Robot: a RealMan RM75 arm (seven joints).
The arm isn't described. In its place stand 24 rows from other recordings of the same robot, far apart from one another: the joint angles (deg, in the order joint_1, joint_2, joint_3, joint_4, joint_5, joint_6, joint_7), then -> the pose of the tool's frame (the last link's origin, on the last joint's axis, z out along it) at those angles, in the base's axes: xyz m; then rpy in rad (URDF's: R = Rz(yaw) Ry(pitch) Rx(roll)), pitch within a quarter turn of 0, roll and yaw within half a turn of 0.
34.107, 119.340, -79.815, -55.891, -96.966, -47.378, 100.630 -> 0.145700, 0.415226, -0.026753, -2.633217, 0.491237, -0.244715
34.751, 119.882, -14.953, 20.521, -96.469, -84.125, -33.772 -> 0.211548, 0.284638, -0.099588, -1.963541, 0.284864, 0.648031
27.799, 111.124, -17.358, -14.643, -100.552, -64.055, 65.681 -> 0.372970, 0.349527, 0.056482, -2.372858, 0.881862, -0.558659
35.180, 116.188, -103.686, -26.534, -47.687, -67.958, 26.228 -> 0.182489, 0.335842, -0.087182, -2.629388, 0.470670, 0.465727
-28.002, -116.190, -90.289, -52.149, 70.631, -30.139, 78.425 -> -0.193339, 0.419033, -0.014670, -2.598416, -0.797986, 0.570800
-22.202, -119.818, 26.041, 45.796, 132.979, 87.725, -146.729 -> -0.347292, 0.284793, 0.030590, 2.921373, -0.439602, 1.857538
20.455, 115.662, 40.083, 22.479, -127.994, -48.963, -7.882 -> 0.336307, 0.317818, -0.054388, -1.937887, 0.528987, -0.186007
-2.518, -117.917, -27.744, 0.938, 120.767, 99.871, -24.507 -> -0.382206, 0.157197, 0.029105, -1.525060, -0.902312, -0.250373
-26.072, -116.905, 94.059, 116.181, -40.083, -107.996, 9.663 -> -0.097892, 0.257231, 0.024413, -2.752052, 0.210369, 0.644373
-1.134, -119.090, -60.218, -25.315, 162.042, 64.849, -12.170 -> -0.349112, 0.224848, -0.045882, -1.893572, -0.835219, 0.120651
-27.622, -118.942, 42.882, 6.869, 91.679, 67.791, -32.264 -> -0.318226, 0.298039, -0.072220, -2.539120, -0.501341, 0.175537
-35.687, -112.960, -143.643, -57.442, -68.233, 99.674, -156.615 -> -0.201091, 0.368768, 0.107485, 2.771627, -0.459715, 1.450592
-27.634, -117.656, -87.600, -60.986, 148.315, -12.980, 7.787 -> -0.205628, 0.437296, 0.005733, -2.160912, -0.688955, 0.503280
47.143, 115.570, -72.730, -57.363, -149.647, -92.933, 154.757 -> 0.188494, 0.380468, 0.002908, -2.694576, -0.257364, -1.014181
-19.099, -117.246, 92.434, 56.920, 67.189, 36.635, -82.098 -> -0.207299, 0.375858, -0.026610, -2.505223, -0.669786, 0.300878
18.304, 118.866, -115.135, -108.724, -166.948, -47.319, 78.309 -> 0.049810, 0.315157, -0.022205, -2.828507, -0.777032, 1.249277
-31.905, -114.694, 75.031, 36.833, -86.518, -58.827, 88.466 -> -0.248684, 0.379538, -0.032785, -2.819562, -0.402909, 0.492243
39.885, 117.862, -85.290, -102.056, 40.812, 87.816, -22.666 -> 0.034481, 0.342129, 0.026205, -2.699833, 0.041805, -0.346166
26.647, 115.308, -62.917, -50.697, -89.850, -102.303, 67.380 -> 0.190482, 0.305703, 0.026594, -3.000007, 0.638322, 0.183513
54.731, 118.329, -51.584, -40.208, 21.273, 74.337, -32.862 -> 0.203693, 0.426268, -0.011544, -2.675022, -0.003969, -1.027308
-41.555, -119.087, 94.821, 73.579, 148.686, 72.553, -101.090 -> -0.120930, 0.378374, -0.051043, -2.969378, 0.515427, -0.415783
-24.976, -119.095, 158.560, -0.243, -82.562, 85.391, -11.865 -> -0.335379, 0.309477, 0.039350, -1.339601, -0.723898, -0.398443
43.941, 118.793, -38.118, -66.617, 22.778, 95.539, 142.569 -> 0.225191, 0.386990, 0.079213, 2.733794, -0.148279, 2.064690
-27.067, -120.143, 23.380, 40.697, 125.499, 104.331, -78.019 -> -0.284030, 0.285514, 0.021546, -3.084736, -0.593986, 0.488988
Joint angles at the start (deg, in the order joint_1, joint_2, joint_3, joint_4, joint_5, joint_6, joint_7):
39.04 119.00 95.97 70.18 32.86 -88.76 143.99
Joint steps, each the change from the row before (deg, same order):
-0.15 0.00 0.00 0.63 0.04 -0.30 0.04
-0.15 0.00 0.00 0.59 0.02 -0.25 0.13
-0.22 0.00 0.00 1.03 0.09 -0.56 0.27
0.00 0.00 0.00 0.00 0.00 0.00 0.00
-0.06 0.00 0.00 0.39 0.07 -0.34 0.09
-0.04 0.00 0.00 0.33 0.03 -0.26 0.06
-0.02 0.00 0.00 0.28 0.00 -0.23 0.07
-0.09 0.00 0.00 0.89 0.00 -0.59 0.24
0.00 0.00 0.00 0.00 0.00 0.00 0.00
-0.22 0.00 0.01 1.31 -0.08 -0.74 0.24
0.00 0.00 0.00 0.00 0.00 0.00 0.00
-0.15 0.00 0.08 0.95 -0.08 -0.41 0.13
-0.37 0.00 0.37 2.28 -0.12 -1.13 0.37
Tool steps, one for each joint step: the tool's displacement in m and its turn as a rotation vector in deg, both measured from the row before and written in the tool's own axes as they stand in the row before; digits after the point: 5 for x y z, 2 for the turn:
-0.00034 0.00068 -0.00156 0.05 -0.16 -0.17
-0.00029 0.00056 -0.00144 0.08 -0.16 -0.06
-0.00057 0.00130 -0.00263 0.03 -0.23 -0.10
0.00000 0.00000 0.00000 0.00 0.00 0.00
-0.00015 0.00077 -0.00105 -0.08 -0.01 -0.07
-0.00020 0.00056 -0.00092 -0.03 -0.02 -0.08
-0.00020 0.00044 -0.00081 0.00 0.00 -0.07
-0.00073 0.00120 -0.00251 0.07 -0.09 -0.17
0.00000 0.00000 0.00000 0.00 0.00 0.00
-0.00061 0.00137 -0.00351 0.22 -0.17 -0.27
0.00000 0.00000 0.00000 0.00 0.00 0.00
-0.00068 0.00059 -0.00271 0.26 -0.26 -0.19
-0.00117 0.00132 -0.00686 0.52 -0.63 -0.23

